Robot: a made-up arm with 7 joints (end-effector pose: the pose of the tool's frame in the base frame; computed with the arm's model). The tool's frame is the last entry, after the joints.
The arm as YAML. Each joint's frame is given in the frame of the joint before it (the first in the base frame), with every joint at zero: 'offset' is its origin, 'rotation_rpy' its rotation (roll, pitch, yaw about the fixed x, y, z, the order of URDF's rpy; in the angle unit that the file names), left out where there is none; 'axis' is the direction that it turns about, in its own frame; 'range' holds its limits. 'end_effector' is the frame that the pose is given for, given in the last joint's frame.
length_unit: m
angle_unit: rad
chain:
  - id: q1
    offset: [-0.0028, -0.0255, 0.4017]
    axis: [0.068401, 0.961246, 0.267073]
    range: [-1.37, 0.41]
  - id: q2
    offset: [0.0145, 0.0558, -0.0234]
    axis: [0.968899, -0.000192, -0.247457]
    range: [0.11, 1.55]
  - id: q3
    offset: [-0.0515, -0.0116, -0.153]
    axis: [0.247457, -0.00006, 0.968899]
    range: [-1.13, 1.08]
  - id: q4
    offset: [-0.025, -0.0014, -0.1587]
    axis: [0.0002, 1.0, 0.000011]
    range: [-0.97, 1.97]
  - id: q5
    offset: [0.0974, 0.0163, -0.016]
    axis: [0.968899, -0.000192, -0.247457]
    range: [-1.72, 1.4]
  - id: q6
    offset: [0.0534, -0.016, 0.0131]
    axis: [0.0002, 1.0, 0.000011]
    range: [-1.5, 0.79]
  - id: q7
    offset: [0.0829, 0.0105, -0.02]
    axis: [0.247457, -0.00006, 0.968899]
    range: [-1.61, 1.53]
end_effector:
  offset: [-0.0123, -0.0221, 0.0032]
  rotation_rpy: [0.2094, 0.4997, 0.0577]
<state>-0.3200 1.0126 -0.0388 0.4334 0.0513 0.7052 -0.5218</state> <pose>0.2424 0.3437 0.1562 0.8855 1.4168 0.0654</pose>
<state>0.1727 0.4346 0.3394 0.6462 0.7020 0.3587 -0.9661</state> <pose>-0.0117 0.2698 -0.0247 0.4817 1.9664 -0.5518</pose>
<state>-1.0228 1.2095 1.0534 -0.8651 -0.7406 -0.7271 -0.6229</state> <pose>0.0454 0.1752 0.4337 1.5967 -2.3654 0.0751</pose>
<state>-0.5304 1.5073 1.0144 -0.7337 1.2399 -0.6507 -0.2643</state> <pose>0.1495 0.1972 0.4973 -2.4232 0.7766 -1.1472</pose>
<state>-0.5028 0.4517 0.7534 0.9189 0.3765 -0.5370 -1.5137</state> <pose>0.2699 0.2924 0.0809 0.6054 0.5458 -0.9509</pose>
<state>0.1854 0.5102 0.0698 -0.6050 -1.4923 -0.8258 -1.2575</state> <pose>0.0692 0.2109 0.1978 -0.1369 -1.1144 -0.7596</pose>
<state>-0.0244 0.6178 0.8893 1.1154 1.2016 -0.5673 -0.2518</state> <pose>0.0262 0.3535 -0.0168 1.2229 1.3254 -0.1337</pose>
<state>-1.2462 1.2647 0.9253 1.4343 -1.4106 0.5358 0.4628</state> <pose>0.3072 0.4840 0.4374 -1.5775 0.1183 0.4488</pose>
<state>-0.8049 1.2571 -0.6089 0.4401 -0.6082 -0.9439 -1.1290</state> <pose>0.3495 0.2535 0.3409 1.3670 -0.2299 -1.2186</pose>
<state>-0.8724 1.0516 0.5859 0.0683 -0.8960 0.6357 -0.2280</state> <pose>0.2897 0.2941 0.4511 0.1122 -0.1553 -0.0143</pose>
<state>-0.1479 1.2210 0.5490 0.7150 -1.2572 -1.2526 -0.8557</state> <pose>0.1186 0.4499 0.3772 0.9474 -0.8097 0.3277</pose>
